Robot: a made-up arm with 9 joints. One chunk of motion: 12 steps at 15 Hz.
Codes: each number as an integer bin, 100 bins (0 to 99) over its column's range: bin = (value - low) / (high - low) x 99, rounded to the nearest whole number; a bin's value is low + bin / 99 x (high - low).
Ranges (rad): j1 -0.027..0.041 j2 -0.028..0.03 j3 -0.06..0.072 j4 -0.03..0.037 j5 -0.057..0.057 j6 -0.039..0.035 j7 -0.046..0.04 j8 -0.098..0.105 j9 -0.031..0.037
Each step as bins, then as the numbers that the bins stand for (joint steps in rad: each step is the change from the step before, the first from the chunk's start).
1 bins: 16 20 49 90 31 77 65 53 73
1 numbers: -0.01601 -0.01628 0.00533 0.03091 -0.02130 0.01856 0.01046 0.01068 0.01914
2 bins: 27 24 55 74 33 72 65 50 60
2 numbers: -0.00845 -0.01394 0.01333 0.02008 -0.01900 0.01482 0.01046 0.00453 0.01021
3 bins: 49 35 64 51 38 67 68 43 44
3 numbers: 0.00666 -0.00749 0.02533 0.00452 -0.01324 0.01108 0.01307 -0.00983 -0.00078
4 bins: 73 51 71 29 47 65 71 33 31
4 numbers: 0.02314 0.00188 0.03467 -0.01037 -0.00288 0.00959 0.01568 -0.03033 -0.00971
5 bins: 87 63 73 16 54 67 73 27 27
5 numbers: 0.03276 0.00891 0.03733 -0.01917 0.00518 0.01108 0.01741 -0.04264 -0.01245
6 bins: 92 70 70 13 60 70 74 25 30
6 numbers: 0.03619 0.01301 0.03333 -0.02120 0.01209 0.01332 0.01828 -0.04674 -0.01039
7 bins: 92 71 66 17 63 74 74 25 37
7 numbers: 0.03619 0.01360 0.02800 -0.01849 0.01555 0.01631 0.01828 -0.04674 -0.00559
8 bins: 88 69 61 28 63 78 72 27 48
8 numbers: 0.03344 0.01242 0.02133 -0.01105 0.01555 0.01930 0.01655 -0.04264 0.00197
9 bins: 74 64 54 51 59 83 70 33 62
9 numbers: 0.02383 0.00949 0.01200 0.00452 0.01094 0.02304 0.01481 -0.03033 0.01159
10 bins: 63 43 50 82 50 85 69 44 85
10 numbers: 0.01627 -0.00281 0.00667 0.02549 0.00058 0.02454 0.01394 -0.00778 0.02738
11 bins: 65 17 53 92 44 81 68 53 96
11 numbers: 0.01765 -0.01804 0.01067 0.03226 -0.00633 0.02155 0.01307 0.01068 0.03494
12 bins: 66 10 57 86 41 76 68 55 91
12 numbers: 0.01833 -0.02214 0.01600 0.02820 -0.00979 0.01781 0.01307 0.01478 0.03151
